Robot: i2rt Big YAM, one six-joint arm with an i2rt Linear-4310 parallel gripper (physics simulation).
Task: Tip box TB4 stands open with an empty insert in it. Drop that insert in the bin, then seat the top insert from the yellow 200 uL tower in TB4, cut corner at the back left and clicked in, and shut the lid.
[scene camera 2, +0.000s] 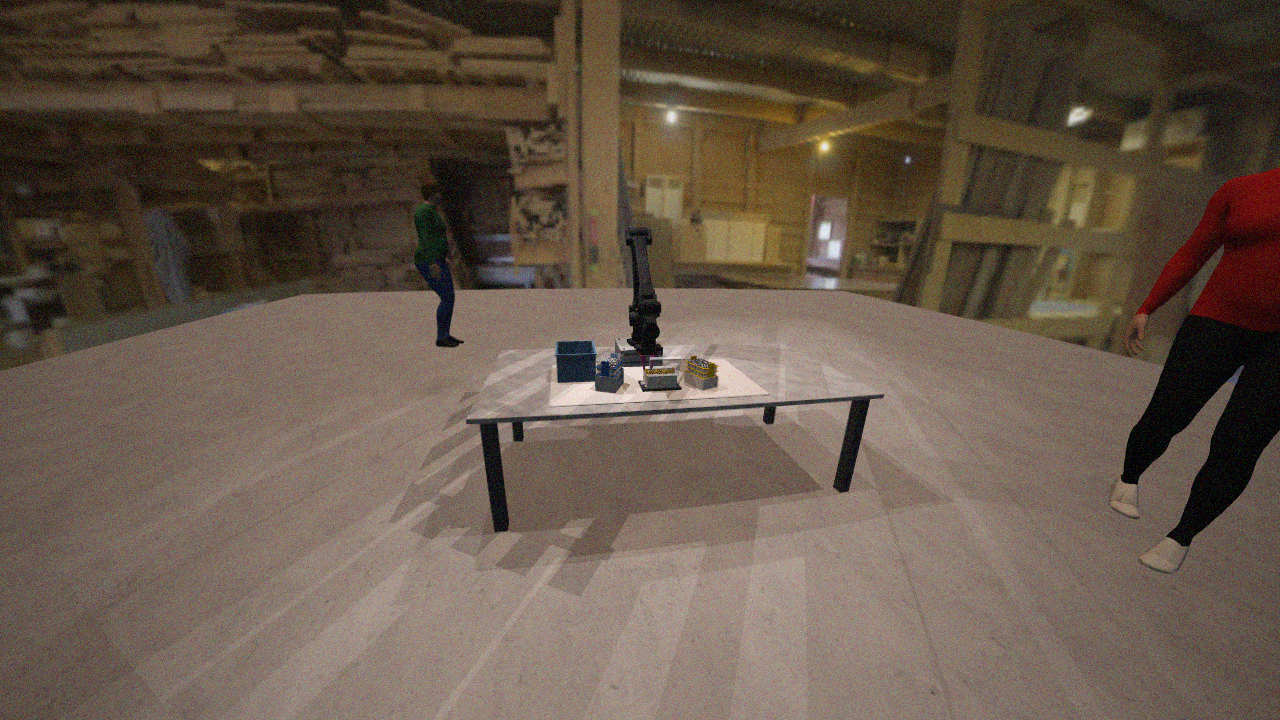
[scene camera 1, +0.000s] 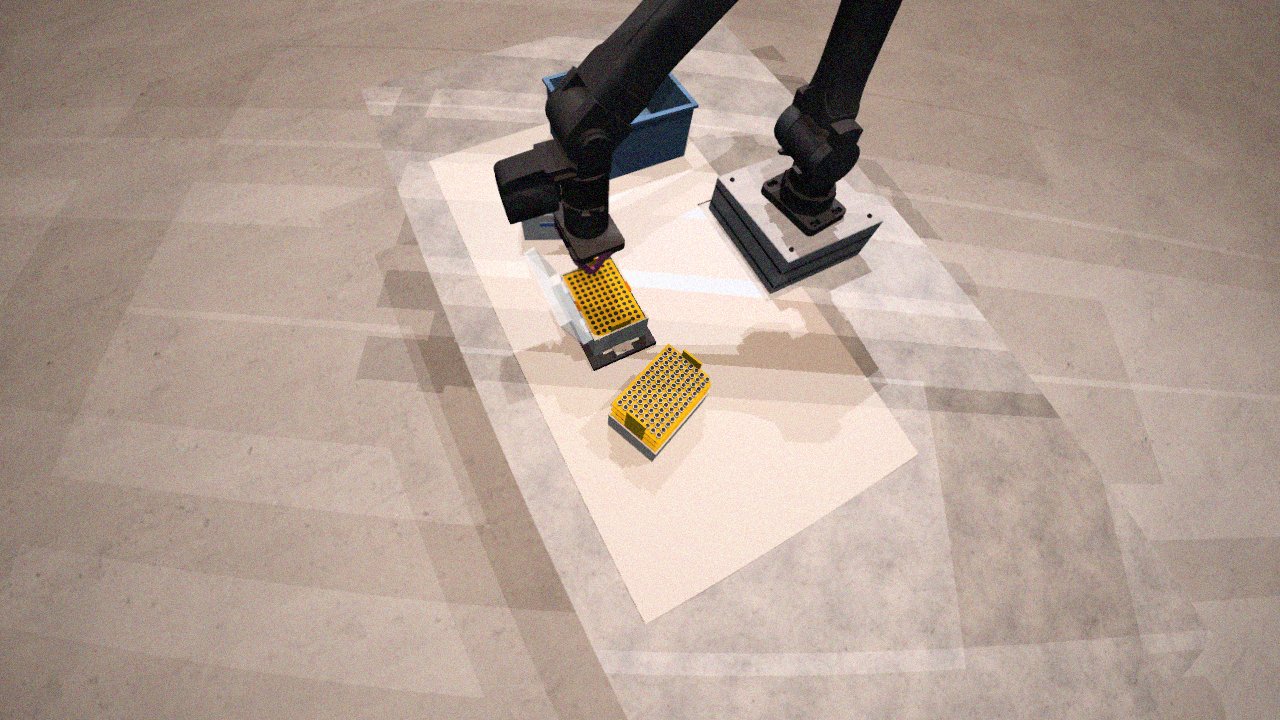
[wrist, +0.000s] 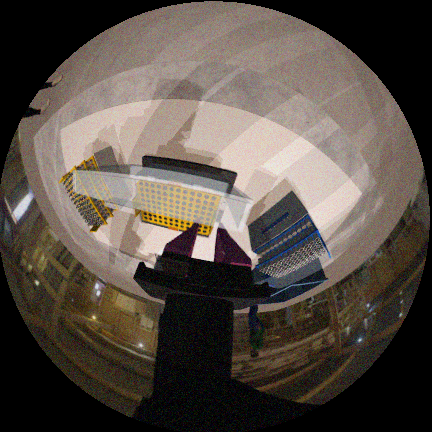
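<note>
Tip box TB4 (scene camera 1: pixel 619 345) (scene camera 2: pixel 660 379) (wrist: pixel 189 164) is a dark box on the pale mat (scene camera 1: pixel 733 483). A yellow insert (scene camera 1: pixel 602 297) (wrist: pixel 177 201) lies in its top. The clear lid (scene camera 1: pixel 547 302) (wrist: pixel 109 187) stands up along the box's left side; in the wrist view it leans partly over the insert. The yellow 200 uL tower (scene camera 1: pixel 660 397) (scene camera 2: pixel 699 372) (wrist: pixel 84 197) stands in front of TB4. My gripper (scene camera 1: pixel 593 265) (wrist: pixel 208 222) hangs at the back short edge of the insert, its purple fingers narrow with nothing between them.
The blue bin (scene camera 1: pixel 657 135) (scene camera 2: pixel 575 360) stands at the back of the mat, partly behind the arm. A blue tip box (wrist: pixel 287 241) (scene camera 2: pixel 609 375) sits close to my right in the wrist view. The arm's base block (scene camera 1: pixel 792 235) is at the back right.
</note>
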